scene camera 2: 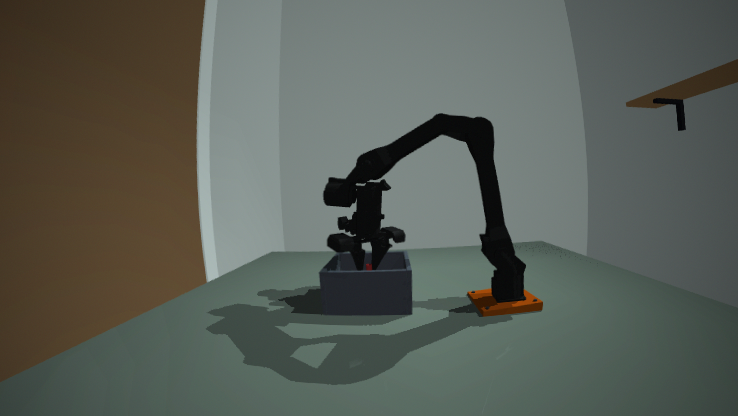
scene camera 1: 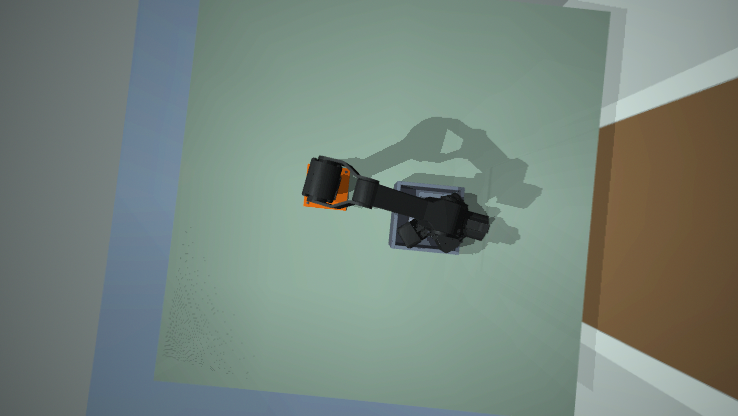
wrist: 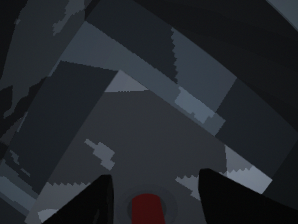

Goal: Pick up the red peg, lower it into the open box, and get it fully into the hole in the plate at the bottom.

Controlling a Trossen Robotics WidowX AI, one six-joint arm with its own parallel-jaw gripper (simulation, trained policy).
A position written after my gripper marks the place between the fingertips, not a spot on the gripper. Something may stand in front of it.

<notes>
In view: my gripper (scene camera 2: 366, 272) and a dark grey box (scene camera 2: 387, 290).
The dark grey box shows as well in scene camera 1 (scene camera 1: 422, 190) and in the wrist view (wrist: 225, 72). My gripper is seen too in scene camera 1 (scene camera 1: 427, 223) and in the wrist view (wrist: 156, 182).
</notes>
